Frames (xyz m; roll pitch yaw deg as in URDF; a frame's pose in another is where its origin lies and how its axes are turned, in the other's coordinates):
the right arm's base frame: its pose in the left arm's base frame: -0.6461 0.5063 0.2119 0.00 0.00 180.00
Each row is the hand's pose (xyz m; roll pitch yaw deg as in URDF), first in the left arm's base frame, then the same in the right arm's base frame.
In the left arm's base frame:
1: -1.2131 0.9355 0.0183 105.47 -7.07 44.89
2: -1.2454 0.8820 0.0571 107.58 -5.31 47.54
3: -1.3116 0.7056 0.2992 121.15 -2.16 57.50
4: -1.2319 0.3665 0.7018 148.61 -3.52 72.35
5: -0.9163 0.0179 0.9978 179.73 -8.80 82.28
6: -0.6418 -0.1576 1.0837 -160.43 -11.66 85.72
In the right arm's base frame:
1: 0.5670 -0.4292 -0.1936 105.47 -7.07 -135.11
2: 0.5993 -0.3757 -0.1548 107.58 -5.31 -132.46
3: 0.6655 -0.1993 0.0873 121.15 -2.16 -122.50
4: 0.5858 0.1398 0.4899 148.61 -3.52 -107.65
5: 0.2702 0.4884 0.7859 179.73 -8.80 -97.72
6: -0.0043 0.6639 0.8718 -160.43 -11.66 -94.28

